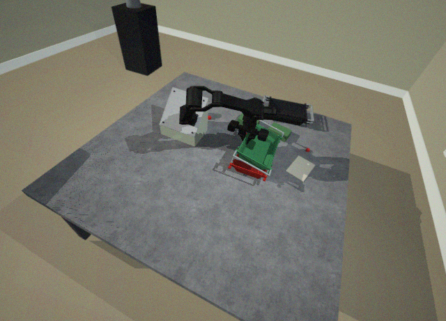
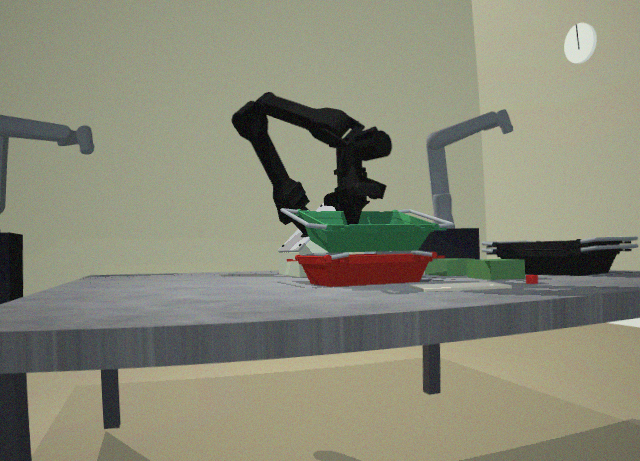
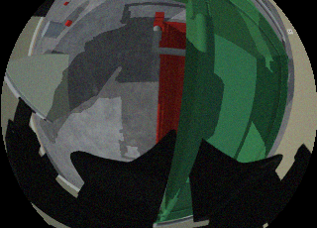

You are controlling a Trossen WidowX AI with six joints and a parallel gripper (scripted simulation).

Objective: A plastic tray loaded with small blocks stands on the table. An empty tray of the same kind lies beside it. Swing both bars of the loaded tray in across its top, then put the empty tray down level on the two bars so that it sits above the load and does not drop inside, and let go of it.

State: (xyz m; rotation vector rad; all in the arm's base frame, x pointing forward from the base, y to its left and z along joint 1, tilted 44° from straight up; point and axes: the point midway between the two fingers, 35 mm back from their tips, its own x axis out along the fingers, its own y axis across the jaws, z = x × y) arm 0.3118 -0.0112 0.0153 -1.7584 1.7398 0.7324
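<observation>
Now: gripper tip 70 mm short of the green tray and 20 mm below it. The rest, counted from my gripper tip: pale flat card 300 mm ahead, 100 mm below, 70 mm to the left; small red cube 320 mm ahead, 220 mm to the left, 100 mm below.
</observation>
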